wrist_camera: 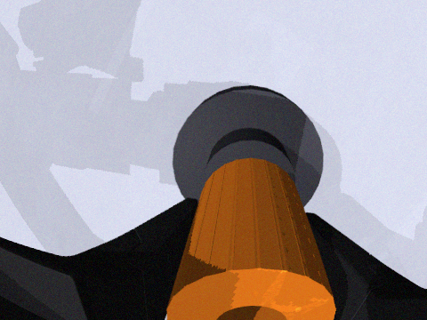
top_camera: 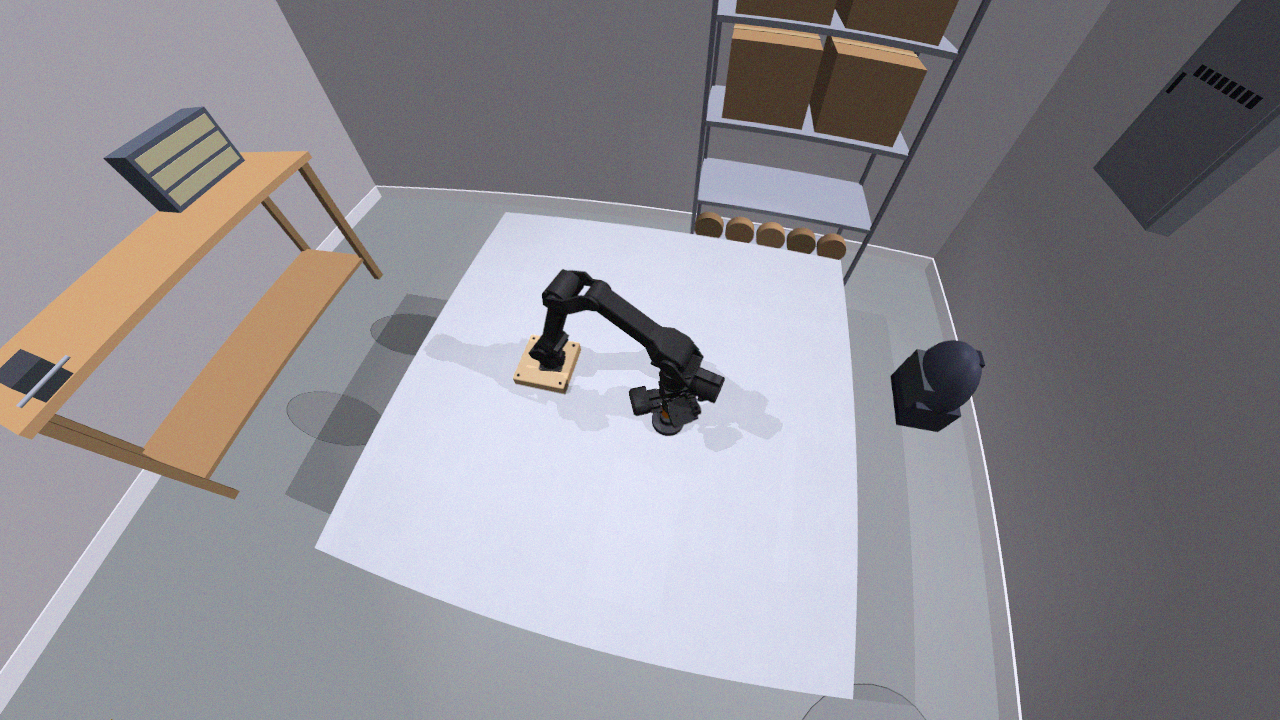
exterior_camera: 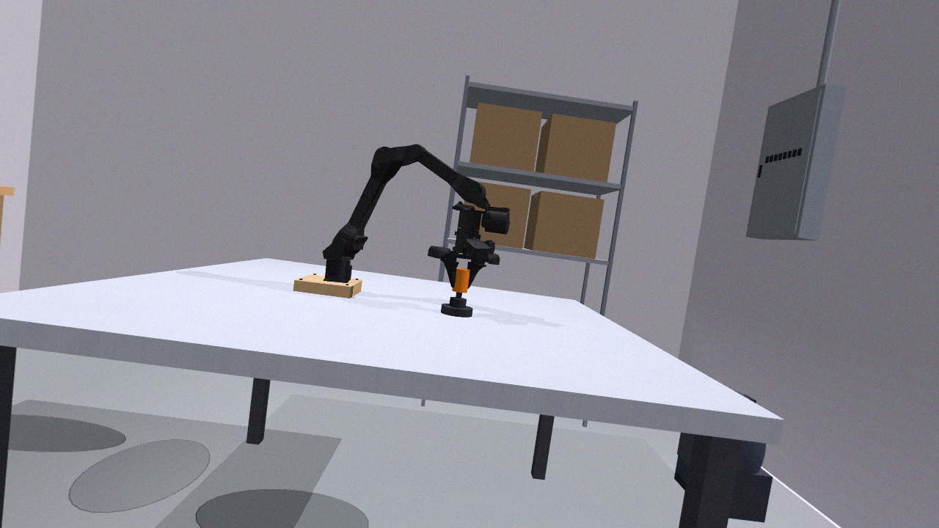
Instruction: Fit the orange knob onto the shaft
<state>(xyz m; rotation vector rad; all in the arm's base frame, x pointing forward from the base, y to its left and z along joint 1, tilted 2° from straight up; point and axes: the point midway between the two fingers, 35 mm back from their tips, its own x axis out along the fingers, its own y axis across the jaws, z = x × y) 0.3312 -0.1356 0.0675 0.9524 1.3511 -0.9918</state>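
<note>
My gripper tip is 20 mm below the orange knob. The rest, counted from my gripper tip: dark round pedestal 40 mm below.
</note>
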